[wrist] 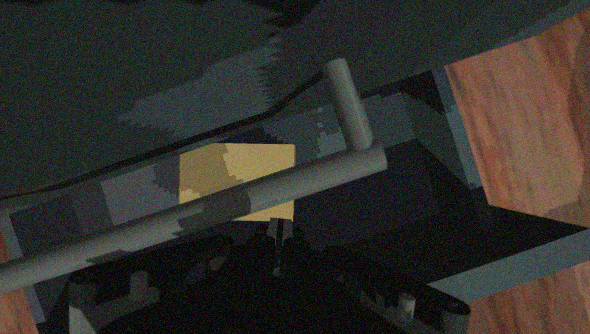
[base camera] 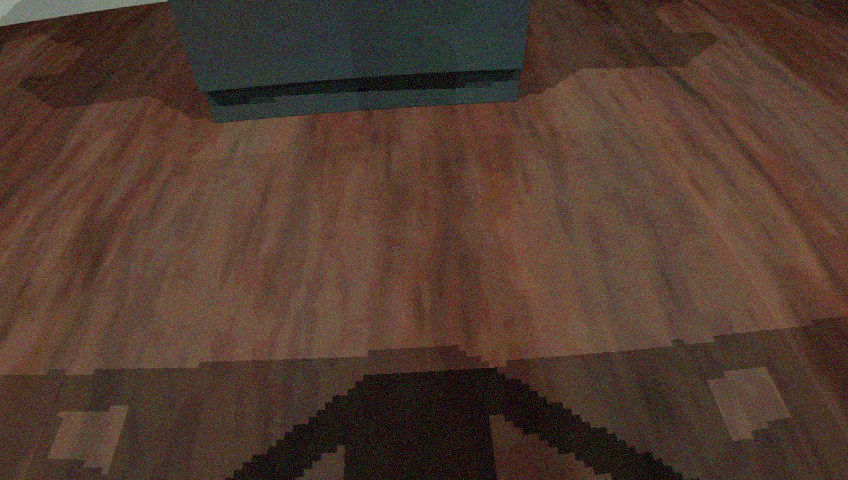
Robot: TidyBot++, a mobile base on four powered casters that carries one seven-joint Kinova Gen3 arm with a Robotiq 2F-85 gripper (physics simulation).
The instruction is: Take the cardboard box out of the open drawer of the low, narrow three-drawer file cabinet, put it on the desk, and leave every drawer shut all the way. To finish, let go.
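The blue-grey file cabinet (base camera: 363, 41) (wrist: 75, 100) shows its lower front in the base camera. In the wrist view its open drawer (wrist: 520, 265) sticks out, and the yellow cardboard box (wrist: 265, 157) lies inside near the cabinet face. The grey bar handle (wrist: 320, 176) of a drawer above crosses in front of the box. My gripper (wrist: 279, 233) is shut and empty, its tips over the open drawer, at the box's lower edge in the view; their exact height is unclear. The inside of the drawer around the fingers is dark. The desk does not show recognizably.
The wooden floor (base camera: 416, 237) (wrist: 530, 125) runs in front of the cabinet and shows beyond the drawer's side. Dark shadows fall across it in the base camera. The drawer's side wall (wrist: 462, 145) and its front edge stand to the right of the fingers.
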